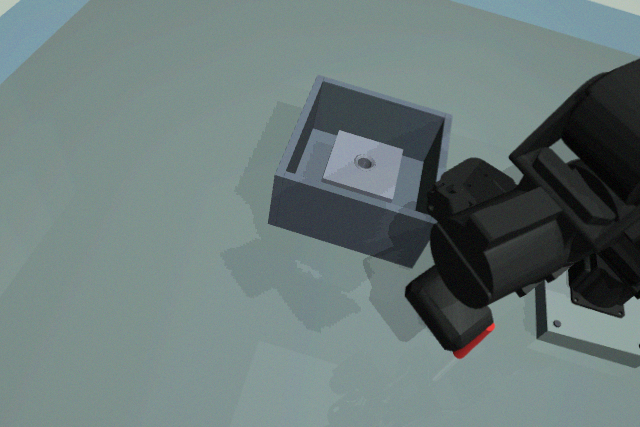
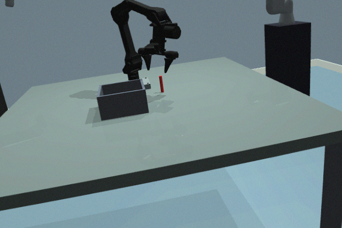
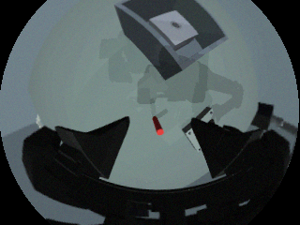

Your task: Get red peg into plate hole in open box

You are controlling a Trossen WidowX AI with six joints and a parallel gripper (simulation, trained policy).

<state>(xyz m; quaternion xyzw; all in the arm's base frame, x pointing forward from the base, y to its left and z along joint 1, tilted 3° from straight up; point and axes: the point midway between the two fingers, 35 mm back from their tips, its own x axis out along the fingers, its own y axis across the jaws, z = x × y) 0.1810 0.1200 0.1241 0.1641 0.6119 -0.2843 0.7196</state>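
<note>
My gripper tip is now 30 mm past the red peg, 20 mm to the right of it and 70 mm above it. The rest, counted from my gripper tip: dark grey box (130 mm ahead, 160 mm to the right, 80 mm below).
</note>
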